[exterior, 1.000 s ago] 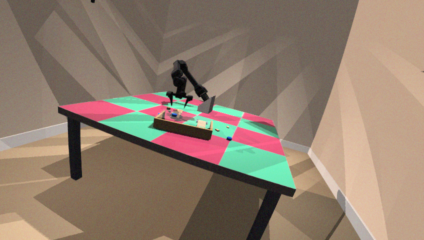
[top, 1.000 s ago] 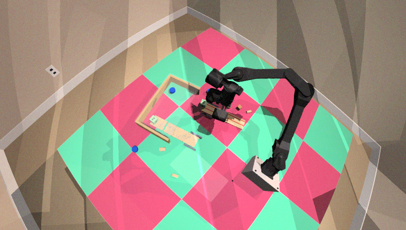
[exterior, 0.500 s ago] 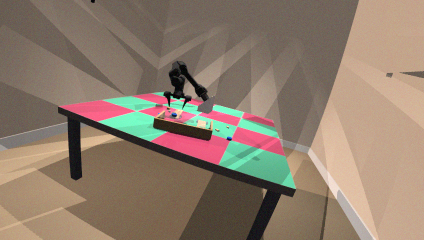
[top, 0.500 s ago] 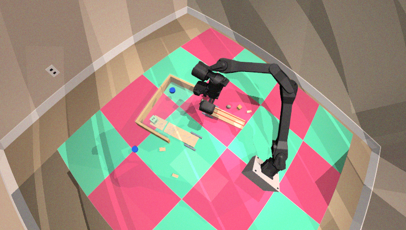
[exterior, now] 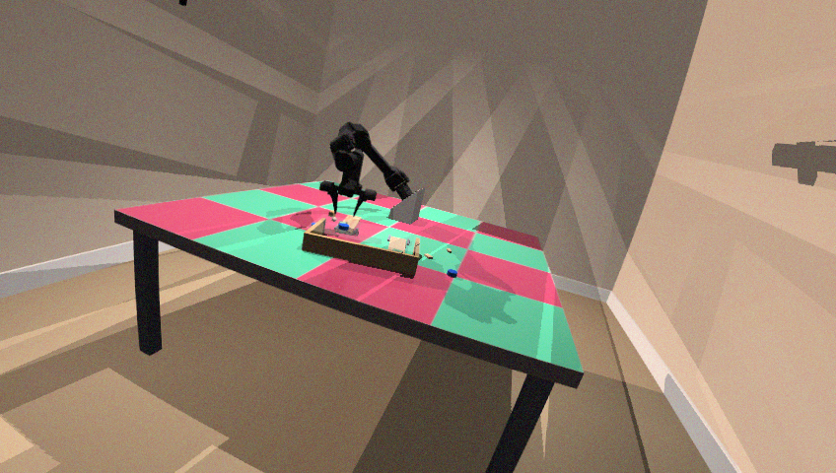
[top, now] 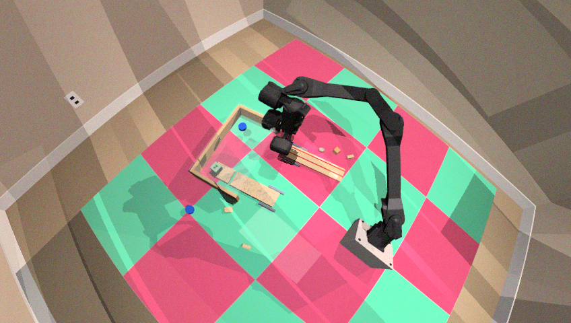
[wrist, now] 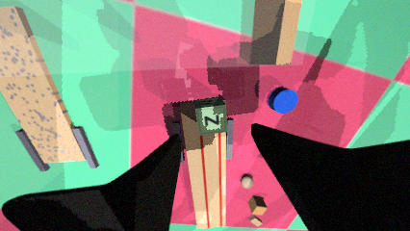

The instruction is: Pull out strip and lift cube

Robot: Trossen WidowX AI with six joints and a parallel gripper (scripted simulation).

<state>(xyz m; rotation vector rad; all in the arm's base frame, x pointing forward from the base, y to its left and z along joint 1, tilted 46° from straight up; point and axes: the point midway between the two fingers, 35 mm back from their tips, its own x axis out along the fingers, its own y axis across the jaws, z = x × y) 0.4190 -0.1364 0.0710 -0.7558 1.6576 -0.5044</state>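
Right now the grey pebble is 120 mm behind my gripper tip, 70 mm to the right of it and 50 mm below it. Round my gripper tip: speckled strip: 200 mm to the left, 60 mm below.
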